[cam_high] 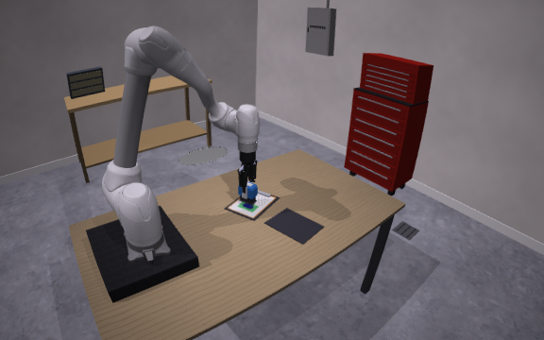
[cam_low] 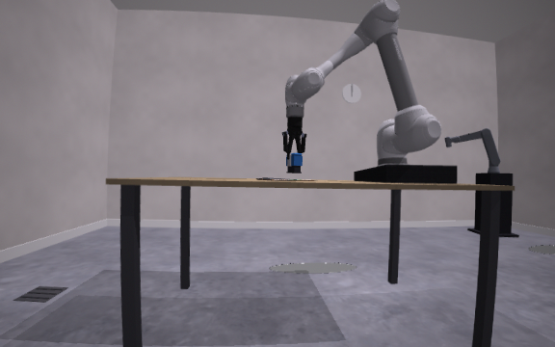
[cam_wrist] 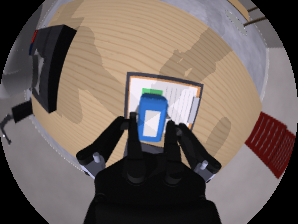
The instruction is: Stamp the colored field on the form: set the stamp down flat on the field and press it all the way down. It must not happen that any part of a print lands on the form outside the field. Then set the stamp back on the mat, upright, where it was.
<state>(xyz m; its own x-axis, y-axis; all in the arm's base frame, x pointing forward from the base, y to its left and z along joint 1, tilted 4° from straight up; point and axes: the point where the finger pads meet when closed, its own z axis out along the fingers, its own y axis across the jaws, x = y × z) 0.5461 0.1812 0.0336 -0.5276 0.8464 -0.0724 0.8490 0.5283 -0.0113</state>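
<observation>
My gripper is now 13 cm short of the mat, 23 cm to the left of it and 10 cm above it. Round my hand: clipboard (6 cm ahead, 4 cm to the left, 10 cm below); stamp (2 cm below).
</observation>
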